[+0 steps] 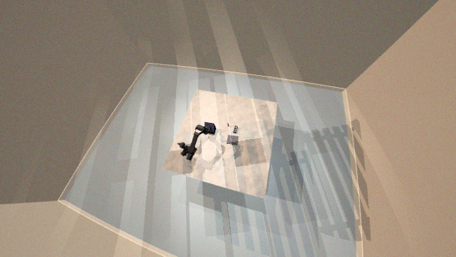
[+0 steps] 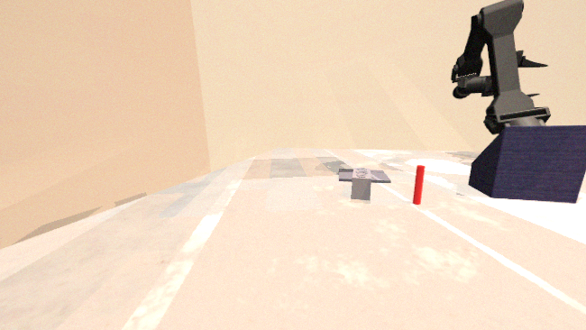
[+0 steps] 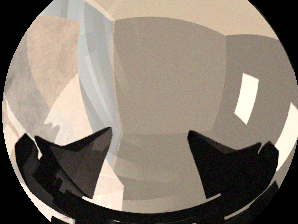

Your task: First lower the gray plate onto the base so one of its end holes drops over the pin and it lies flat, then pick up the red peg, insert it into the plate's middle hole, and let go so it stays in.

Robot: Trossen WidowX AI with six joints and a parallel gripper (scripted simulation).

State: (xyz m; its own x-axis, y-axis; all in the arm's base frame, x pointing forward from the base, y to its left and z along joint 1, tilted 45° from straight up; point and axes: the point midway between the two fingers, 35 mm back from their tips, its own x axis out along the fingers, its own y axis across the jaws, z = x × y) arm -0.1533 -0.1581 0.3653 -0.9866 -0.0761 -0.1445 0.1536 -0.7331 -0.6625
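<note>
Now: the gray plate 50 cm ahead of my gripper tip, 48 cm to the left of it and 24 cm below it. Also, from my gripper tip: square base (50 cm ahead, 35 cm to the left, 27 cm below); then red peg (38 cm ahead, 51 cm to the left, 24 cm below).
</note>
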